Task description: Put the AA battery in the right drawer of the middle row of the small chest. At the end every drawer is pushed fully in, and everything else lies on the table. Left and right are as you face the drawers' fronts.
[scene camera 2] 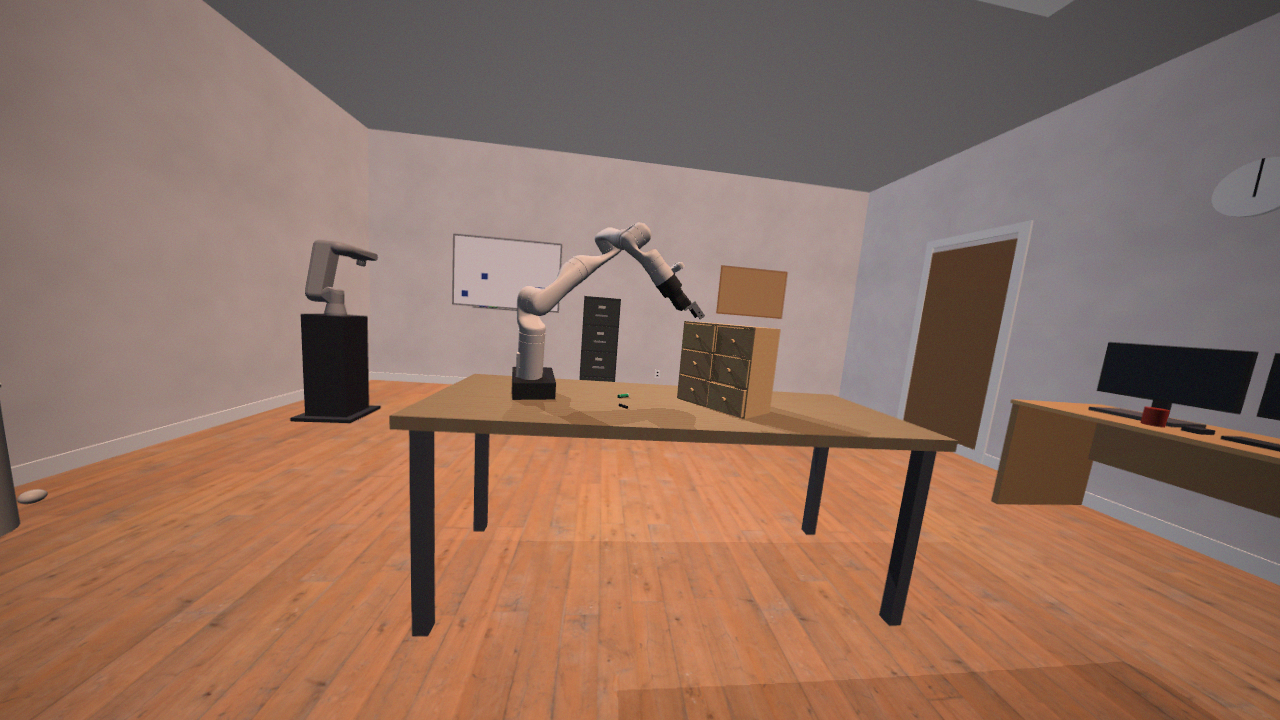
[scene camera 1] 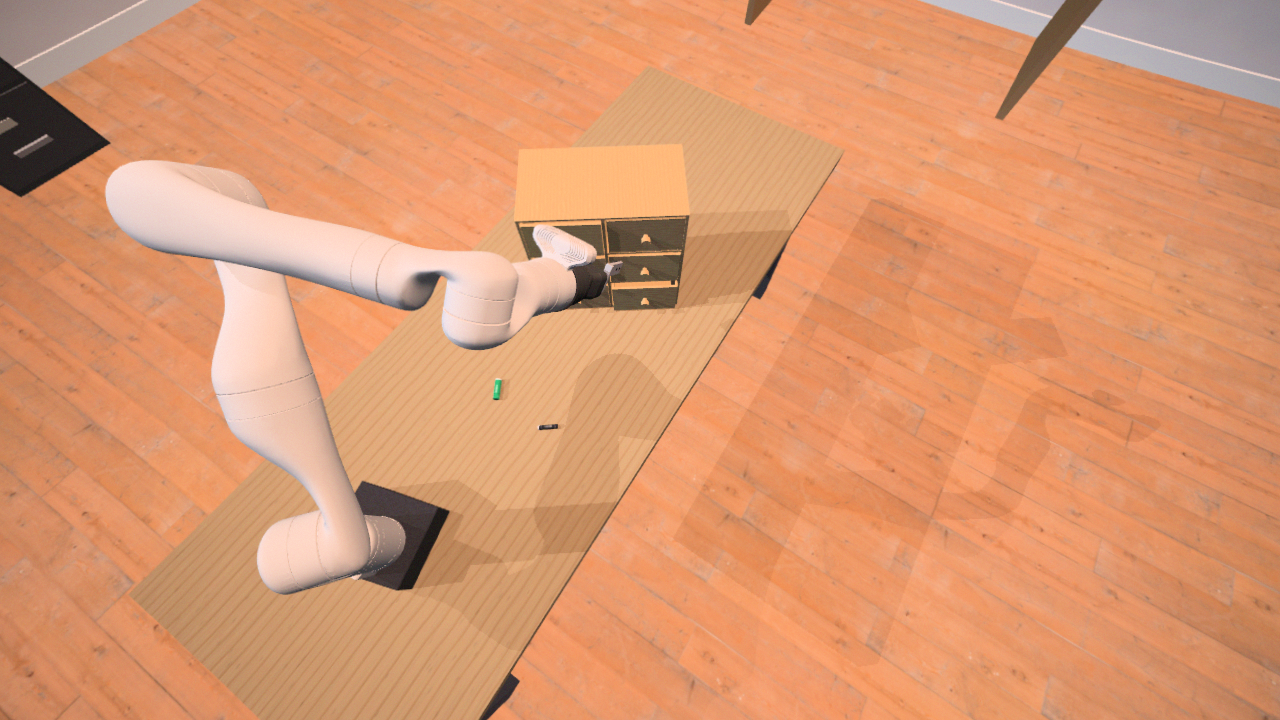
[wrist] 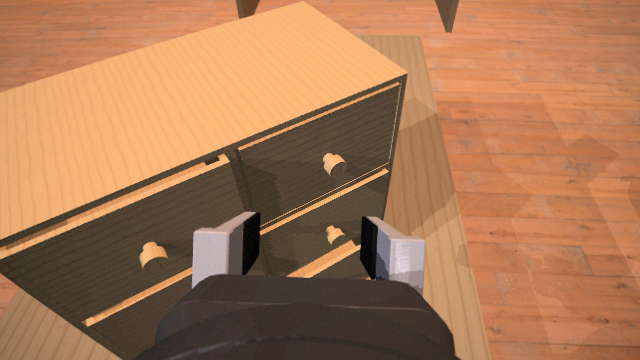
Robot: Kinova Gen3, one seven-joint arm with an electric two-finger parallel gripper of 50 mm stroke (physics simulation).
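Where they show: gripper, fingertip midpoint: (scene camera 2: 699,316) (scene camera 1: 604,259) (wrist: 310,236); arm's base, origin of the base link: (scene camera 2: 529,375) (scene camera 1: 378,543).
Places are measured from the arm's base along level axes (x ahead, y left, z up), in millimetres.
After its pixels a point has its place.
Note:
The small chest (scene camera 1: 601,179) {y -29, x 764, z 248 mm} (scene camera 2: 763,371) {y -168, x 851, z 90 mm} (wrist: 190,105) {y -40, x 732, z 248 mm} has three rows of two drawers. The middle right drawer (scene camera 1: 665,271) {y -188, x 752, z 71 mm} (scene camera 2: 738,362) {y -178, x 745, z 118 mm} (wrist: 361,205) {y -184, x 749, z 96 mm} looks nearly flush; its knob (wrist: 335,235) {y -155, x 712, z 92 mm} shows between the fingers in the wrist view. My gripper (scene camera 1: 614,268) {y -142, x 596, z 269 mm} (scene camera 2: 697,310) {y -142, x 596, z 269 mm} (wrist: 310,236) {y -142, x 596, z 269 mm} is open and empty, in front of the right column. The upper left drawer (wrist: 115,225) {y -8, x 632, z 225 mm} stands slightly out. A green cylinder (scene camera 1: 496,388) {y 29, x 364, z -64 mm} (scene camera 2: 622,395) {y 23, x 361, z -68 mm} and a thinner black cylinder (scene camera 1: 547,427) {y -122, x 347, z -69 mm} (scene camera 2: 622,406) {y -125, x 346, z -74 mm} lie apart on the table; which is the AA battery is too small to tell.
The wooden table (scene camera 1: 295,644) {y 44, x -217, z -78 mm} (scene camera 2: 805,436) {y -367, x 916, z -85 mm} carries my arm's black base (scene camera 1: 420,546) {y -62, x 30, z -22 mm} (scene camera 2: 533,388) {y -64, x 24, z -37 mm} at one end and the chest toward the other. The upper right drawer's knob (wrist: 334,164) {y -154, x 714, z 198 mm} projects above the middle one. A light upper edge shows on the bottom right drawer (scene camera 1: 662,298) {y -192, x 741, z -24 mm}.

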